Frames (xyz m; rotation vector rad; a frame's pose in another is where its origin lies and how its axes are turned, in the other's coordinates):
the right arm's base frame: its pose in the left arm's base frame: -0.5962 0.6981 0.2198 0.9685 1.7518 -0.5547
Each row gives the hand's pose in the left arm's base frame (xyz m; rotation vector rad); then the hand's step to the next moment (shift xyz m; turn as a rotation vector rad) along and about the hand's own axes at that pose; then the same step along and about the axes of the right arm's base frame.
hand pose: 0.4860 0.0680 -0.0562 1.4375 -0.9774 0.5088
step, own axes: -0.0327 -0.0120 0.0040 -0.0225 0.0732 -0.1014
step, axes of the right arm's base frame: 0.0337 -0.0081 0.0055 0.0108 0.0293 -0.1232
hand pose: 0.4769 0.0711 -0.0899 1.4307 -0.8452 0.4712
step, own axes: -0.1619 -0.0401 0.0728 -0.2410 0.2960 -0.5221
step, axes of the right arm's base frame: 0.1398 -0.1093 0.0403 0.1994 0.1325 -0.6008
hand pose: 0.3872 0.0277 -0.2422 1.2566 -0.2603 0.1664
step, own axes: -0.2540 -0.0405 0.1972 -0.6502 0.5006 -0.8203
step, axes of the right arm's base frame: 0.0214 -0.3224 0.0254 0.4038 -0.0066 -1.0877
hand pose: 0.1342 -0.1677 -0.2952 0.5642 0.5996 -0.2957
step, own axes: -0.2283 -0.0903 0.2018 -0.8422 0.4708 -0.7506
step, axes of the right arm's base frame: -0.2576 -0.1823 -0.0372 0.2699 -0.1299 -1.1852
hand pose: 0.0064 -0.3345 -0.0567 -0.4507 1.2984 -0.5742
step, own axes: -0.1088 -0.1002 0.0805 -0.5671 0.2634 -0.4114
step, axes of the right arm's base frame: -0.1602 0.0438 -0.0278 0.1042 -0.0391 -0.7402
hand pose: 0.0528 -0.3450 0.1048 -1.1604 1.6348 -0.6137
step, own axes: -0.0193 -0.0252 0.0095 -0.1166 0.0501 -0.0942
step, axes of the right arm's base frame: -0.0237 0.0225 -0.0051 0.0152 -0.0151 -0.1566
